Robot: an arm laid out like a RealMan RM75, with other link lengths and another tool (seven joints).
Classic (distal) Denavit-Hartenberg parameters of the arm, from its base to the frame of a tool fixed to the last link. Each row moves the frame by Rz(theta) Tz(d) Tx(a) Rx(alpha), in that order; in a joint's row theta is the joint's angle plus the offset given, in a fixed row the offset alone. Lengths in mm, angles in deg.
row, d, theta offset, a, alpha
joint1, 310.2, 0, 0, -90
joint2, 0, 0, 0, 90
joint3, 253.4, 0, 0, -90
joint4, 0, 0, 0, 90
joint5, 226.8, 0, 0, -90
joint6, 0, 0, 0, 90
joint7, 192.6, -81, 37.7, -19.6
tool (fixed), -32.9, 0, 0, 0
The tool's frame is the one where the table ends.
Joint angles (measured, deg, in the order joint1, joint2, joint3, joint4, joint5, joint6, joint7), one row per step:
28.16 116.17 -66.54 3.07 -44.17 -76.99 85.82
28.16 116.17 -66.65 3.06 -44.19 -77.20 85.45
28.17 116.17 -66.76 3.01 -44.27 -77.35 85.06
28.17 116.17 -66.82 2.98 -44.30 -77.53 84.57
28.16 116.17 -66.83 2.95 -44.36 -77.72 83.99
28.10 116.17 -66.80 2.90 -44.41 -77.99 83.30
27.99 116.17 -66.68 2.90 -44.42 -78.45 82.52
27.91 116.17 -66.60 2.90 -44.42 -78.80 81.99
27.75 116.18 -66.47 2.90 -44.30 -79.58 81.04
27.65 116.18 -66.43 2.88 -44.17 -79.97 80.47
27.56 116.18 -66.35 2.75 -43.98 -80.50 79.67
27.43 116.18 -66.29 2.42 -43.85 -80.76 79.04
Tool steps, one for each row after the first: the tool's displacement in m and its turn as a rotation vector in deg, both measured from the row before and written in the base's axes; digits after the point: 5 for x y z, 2 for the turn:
-0.00067 0.00000 0.00015 0.08 -0.25 0.40
-0.00071 0.00015 0.00009 0.05 -0.33 0.43
-0.00063 0.00016 0.00033 0.16 -0.35 0.42
-0.00060 0.00015 0.00042 0.21 -0.41 0.45
-0.00056 0.00001 0.00071 0.33 -0.44 0.51
-0.00059 -0.00033 0.00106 0.48 -0.35 0.55
-0.00047 -0.00026 0.00077 0.34 -0.22 0.40
-0.00114 -0.00049 0.00168 0.74 -0.27 0.76
-0.00045 -0.00021 0.00111 0.46 -0.21 0.39
-0.00114 0.00044 0.00189 0.73 -0.30 0.65
-0.00078 0.00083 0.00192 0.65 -0.37 0.52

